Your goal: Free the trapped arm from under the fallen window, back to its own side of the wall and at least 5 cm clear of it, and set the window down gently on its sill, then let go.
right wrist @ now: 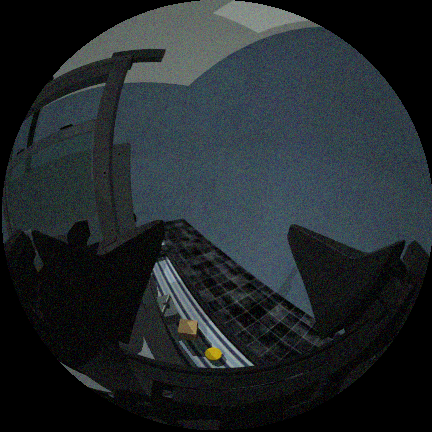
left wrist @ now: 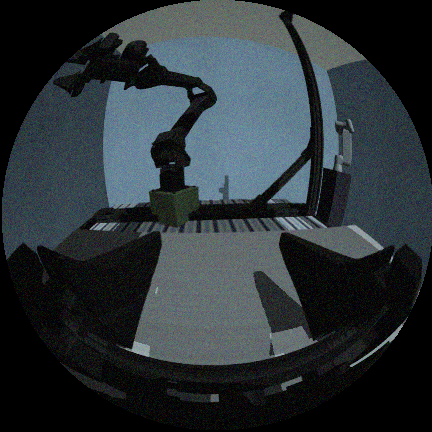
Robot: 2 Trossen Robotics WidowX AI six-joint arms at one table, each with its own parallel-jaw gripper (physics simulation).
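Note:
My left gripper is open, with a pale flat surface showing between and below its fingers. In the left wrist view, the other dark arm rises at the back left, its gripper end raised high at the upper left. My right gripper is open, with bare wall showing between its fingertips. In the right wrist view, a wooden window frame with a greenish pane stands at the left, beyond the left finger. A dark rounded shape beside that finger is too dim to name. I cannot tell whether an arm is under the window.
A green box stands below the other arm, near a striped strip. A tall dark post with a slanted brace is at the right. An orange-brown block and a yellow round thing lie low, beside a dark tiled surface.

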